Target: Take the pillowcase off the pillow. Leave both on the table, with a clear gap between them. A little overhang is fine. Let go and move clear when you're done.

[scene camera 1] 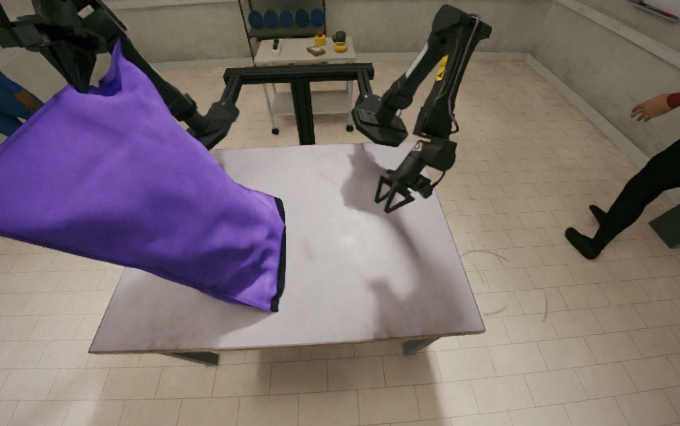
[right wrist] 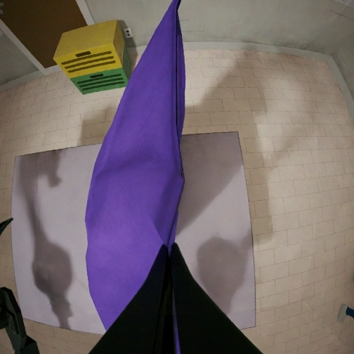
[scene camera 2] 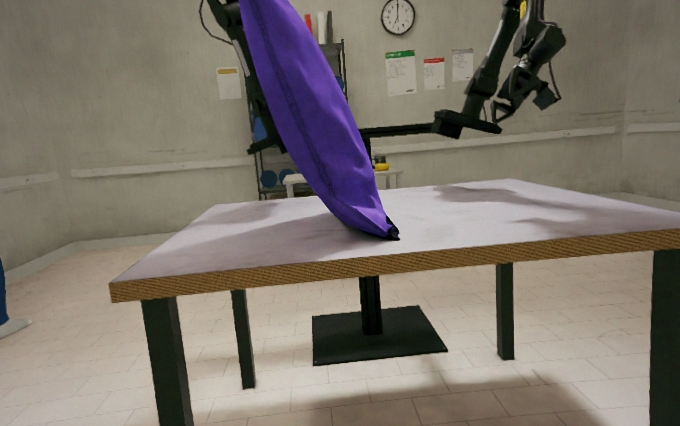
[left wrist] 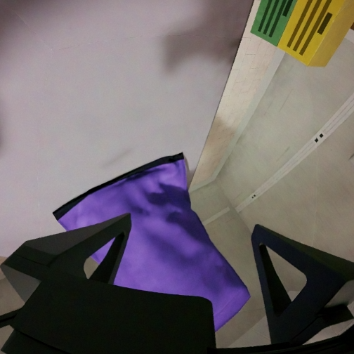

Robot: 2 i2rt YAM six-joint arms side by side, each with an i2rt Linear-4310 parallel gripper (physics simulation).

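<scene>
The purple pillowcase (scene camera 1: 165, 185) (scene camera 2: 321, 120) (left wrist: 165, 240) (right wrist: 135, 190) hangs steeply from the upper left in scene camera 1. Its black-hemmed open end touches the table (scene camera 1: 331, 280) (scene camera 2: 451, 220) (left wrist: 100, 90) (right wrist: 215, 200). The pillow does not show; the case looks full, so the pillow seems to be inside it. My right gripper (scene camera 1: 84, 90) (right wrist: 170, 249) is shut on the case's closed end and holds it high above the table. My left gripper (scene camera 1: 382, 206) (left wrist: 192, 226) is open and empty, above the table's back right part in scene camera 1, apart from the case.
The black arm stand (scene camera 1: 301, 75) (scene camera 2: 371, 301) is behind the table. A white cart (scene camera 1: 304, 59) with small items stands farther back. A yellow and green cabinet (left wrist: 320, 30) (right wrist: 92, 47) is beyond the table. A person's legs (scene camera 1: 627, 200) show at the right in scene camera 1.
</scene>
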